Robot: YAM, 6 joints.
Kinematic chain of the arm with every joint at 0, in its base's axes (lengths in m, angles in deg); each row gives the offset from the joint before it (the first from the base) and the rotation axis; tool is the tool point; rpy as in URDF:
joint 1: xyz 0 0 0.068 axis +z
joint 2: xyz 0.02 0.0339 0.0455 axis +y
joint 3: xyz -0.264 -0.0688 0 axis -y
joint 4: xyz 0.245 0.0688 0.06 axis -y
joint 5: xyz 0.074 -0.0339 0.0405 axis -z
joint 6: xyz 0.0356 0 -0.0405 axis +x
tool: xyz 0 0 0 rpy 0 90 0
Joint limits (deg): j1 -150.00..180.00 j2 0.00..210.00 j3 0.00..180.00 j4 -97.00..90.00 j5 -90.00..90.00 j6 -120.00..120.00
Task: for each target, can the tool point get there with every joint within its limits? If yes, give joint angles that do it. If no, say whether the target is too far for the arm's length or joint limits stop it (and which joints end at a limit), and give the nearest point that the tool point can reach.
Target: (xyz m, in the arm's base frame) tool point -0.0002 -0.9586 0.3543
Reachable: no: too far | nearest point -0.0001 -0.6262 0.2690 | short by 0.343 m
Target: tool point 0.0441 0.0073 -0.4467
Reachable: no: joint limits stop it (at a limit: joint 2) | nearest point 0.0918 0.0152 -0.3452 | short by 0.112 m
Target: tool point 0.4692 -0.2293 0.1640
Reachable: yes | joints -26.92 136.08 112.13 -30.13 -12.93 83.49
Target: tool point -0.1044 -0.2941 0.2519
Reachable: yes | joints -112.95 80.79 49.93 3.48 -31.46 29.35
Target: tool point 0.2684 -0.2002 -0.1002
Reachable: yes | joints -36.86 148.85 57.45 19.99 -1.38 72.68
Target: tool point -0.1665 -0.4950 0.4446
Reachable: yes | joints -105.30 138.41 146.59 33.20 57.28 19.45
